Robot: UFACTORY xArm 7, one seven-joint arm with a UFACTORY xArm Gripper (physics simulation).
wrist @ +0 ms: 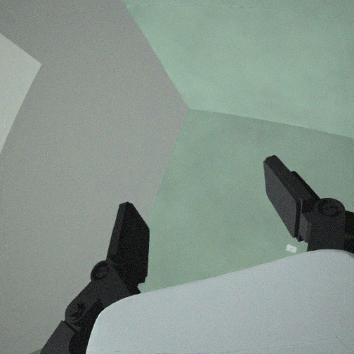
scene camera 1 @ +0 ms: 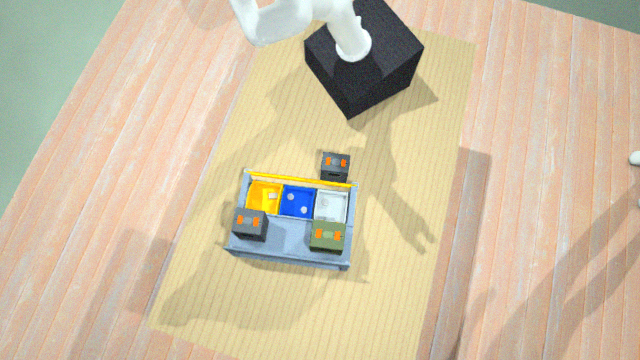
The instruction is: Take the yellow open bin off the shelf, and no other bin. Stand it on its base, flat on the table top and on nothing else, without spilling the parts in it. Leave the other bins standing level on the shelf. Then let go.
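Places are measured from the arm's base along level axes (x back, y down, z right), in millimetres.
Where they show: arm's base, origin of its link: (scene camera 1: 353,45).
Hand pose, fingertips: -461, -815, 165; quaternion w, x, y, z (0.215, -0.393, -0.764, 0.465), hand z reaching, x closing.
Each offset is from my fingertips to the top centre of the thing, as dx, dy, dz. "spot": to the spot under its first point.
The yellow open bin {-124, +910, +70} (scene camera 1: 257,197) stands on the shelf {spot: -223, +889, -39} (scene camera 1: 290,235) at the left end of its row, with a small whitish part inside. The blue bin {-128, +910, -42} (scene camera 1: 298,201) is beside it, with two round parts in it. The white bin {-126, +910, -154} (scene camera 1: 332,204) is at the right end, with a light part in it. My gripper (wrist: 200,196) is open and empty in the wrist view, its two black fingers wide apart, facing plain grey and green surfaces. The gripper does not show in the scene view, and the bins do not show in the wrist view.
A yellow bar {-23, +926, -43} (scene camera 1: 300,178) runs along the shelf's bin side. A dark grey case {-220, +769, +77} (scene camera 1: 250,224) and a green case {-225, +792, -154} (scene camera 1: 327,236) stand on the shelf's top. Another dark case {+28, +859, -151} (scene camera 1: 335,167) stands beside the bar. The black base block (scene camera 1: 370,65) and white arm (scene camera 1: 350,37) are at the top.
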